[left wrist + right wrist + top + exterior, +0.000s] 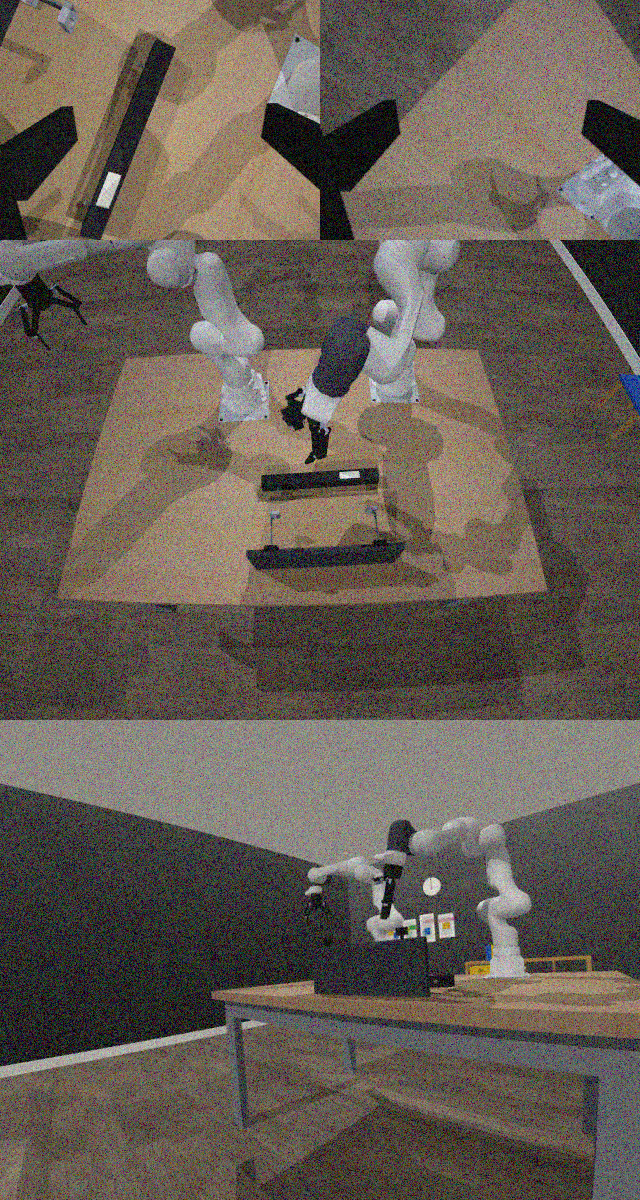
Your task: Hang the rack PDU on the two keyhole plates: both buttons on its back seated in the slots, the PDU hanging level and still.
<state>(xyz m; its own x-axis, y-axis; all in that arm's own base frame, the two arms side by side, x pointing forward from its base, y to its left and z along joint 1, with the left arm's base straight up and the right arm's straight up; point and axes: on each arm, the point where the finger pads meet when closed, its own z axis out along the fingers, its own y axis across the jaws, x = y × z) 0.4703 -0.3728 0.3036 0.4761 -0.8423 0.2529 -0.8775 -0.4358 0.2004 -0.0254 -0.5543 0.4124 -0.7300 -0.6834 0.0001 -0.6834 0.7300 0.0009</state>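
My left gripper is now 5 cm to the right of the rack PDU and 27 cm above it. From my left hand the other things lie so: dark upright panel: 29 cm ahead, 4 cm to the left, 22 cm below.
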